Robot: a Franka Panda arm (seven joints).
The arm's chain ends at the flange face. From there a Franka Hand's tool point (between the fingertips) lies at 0.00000 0.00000 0.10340 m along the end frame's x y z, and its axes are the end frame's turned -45 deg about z.
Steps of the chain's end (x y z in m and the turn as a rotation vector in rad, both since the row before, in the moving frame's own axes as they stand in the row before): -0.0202 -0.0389 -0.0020 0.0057 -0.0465 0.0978; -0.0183 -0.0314 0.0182 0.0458 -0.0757 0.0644; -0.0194 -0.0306 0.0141 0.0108 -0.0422 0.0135; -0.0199 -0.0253 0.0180 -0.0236 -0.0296 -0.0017; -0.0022 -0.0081 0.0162 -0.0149 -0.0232 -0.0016
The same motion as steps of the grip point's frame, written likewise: 0.0104 -0.0457 -0.0021 0.0369 -0.0288 0.0978; 0.0074 -0.0441 0.0178 0.0859 -0.0211 0.0644; 0.0057 -0.0392 0.0140 0.0375 -0.0222 0.0135; -0.0001 -0.0324 0.0179 0.0042 -0.0376 -0.0017; 0.0014 -0.0079 0.0162 0.0059 -0.0269 -0.0016
